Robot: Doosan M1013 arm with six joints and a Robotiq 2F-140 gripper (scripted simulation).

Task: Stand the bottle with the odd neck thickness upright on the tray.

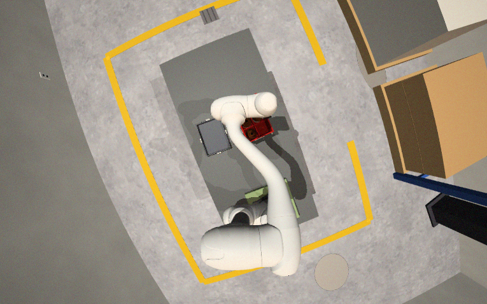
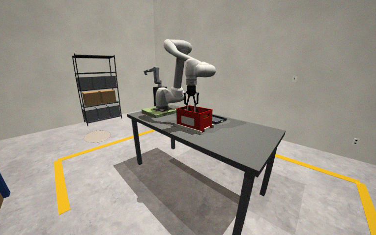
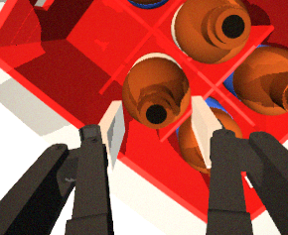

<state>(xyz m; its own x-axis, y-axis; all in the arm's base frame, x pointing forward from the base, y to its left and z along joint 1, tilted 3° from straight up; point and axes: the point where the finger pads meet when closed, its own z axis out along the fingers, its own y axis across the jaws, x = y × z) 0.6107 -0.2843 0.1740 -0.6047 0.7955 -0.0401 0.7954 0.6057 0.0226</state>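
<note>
My gripper is now 5 cm to the right of the red crate and 10 cm above it. From my hand the other things lie so: dark grey tray (6 cm ahead, 35 cm to the left, 17 cm below).
</note>
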